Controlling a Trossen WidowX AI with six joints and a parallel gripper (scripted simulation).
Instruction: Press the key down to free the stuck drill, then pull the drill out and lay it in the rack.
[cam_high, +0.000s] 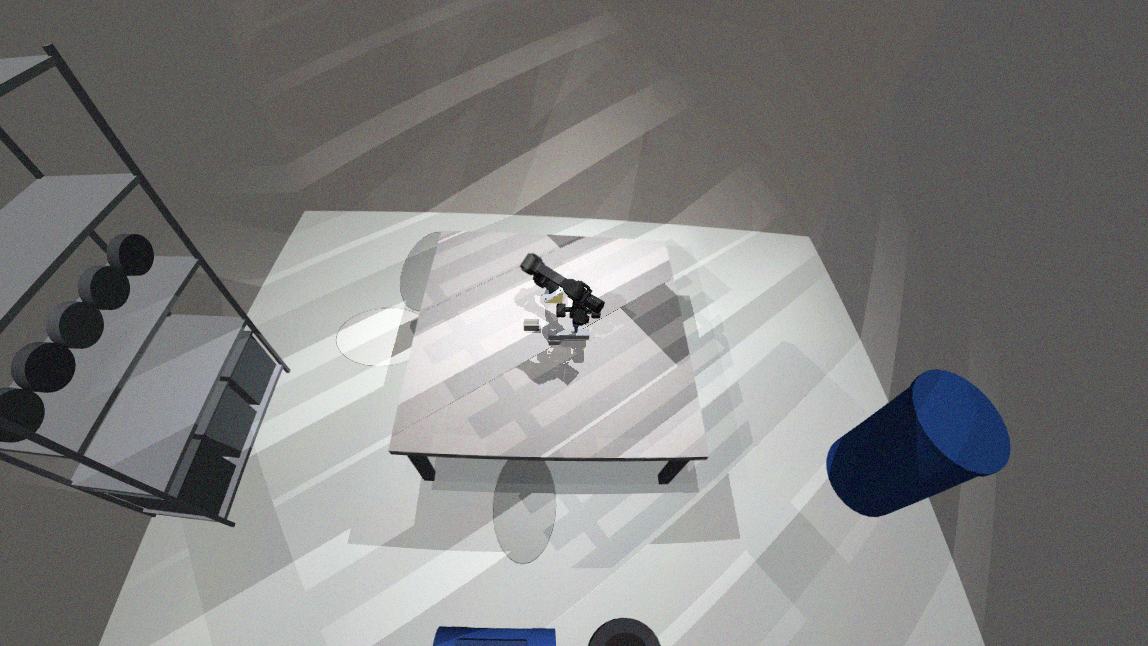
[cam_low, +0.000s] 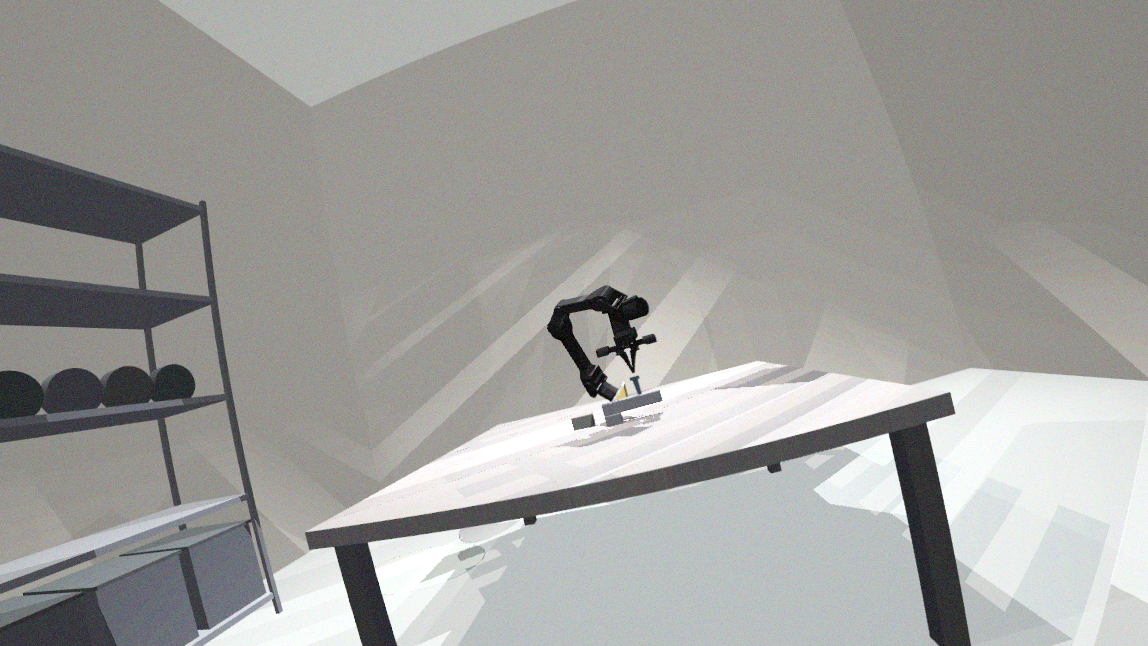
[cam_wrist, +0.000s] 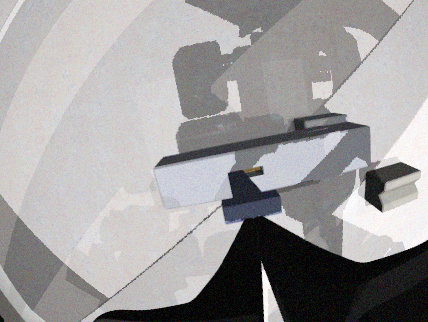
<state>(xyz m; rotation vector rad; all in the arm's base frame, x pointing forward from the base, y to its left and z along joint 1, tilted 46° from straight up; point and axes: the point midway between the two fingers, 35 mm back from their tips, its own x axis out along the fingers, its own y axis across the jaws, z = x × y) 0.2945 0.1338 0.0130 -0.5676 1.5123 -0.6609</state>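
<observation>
My gripper tip is 5 cm to the left of the drill and 9 cm above it. The rest, counted from my gripper tip: rack (8 cm behind, 20 cm to the right, 12 cm below); then grey housing (3 cm to the right, 10 cm below).
</observation>
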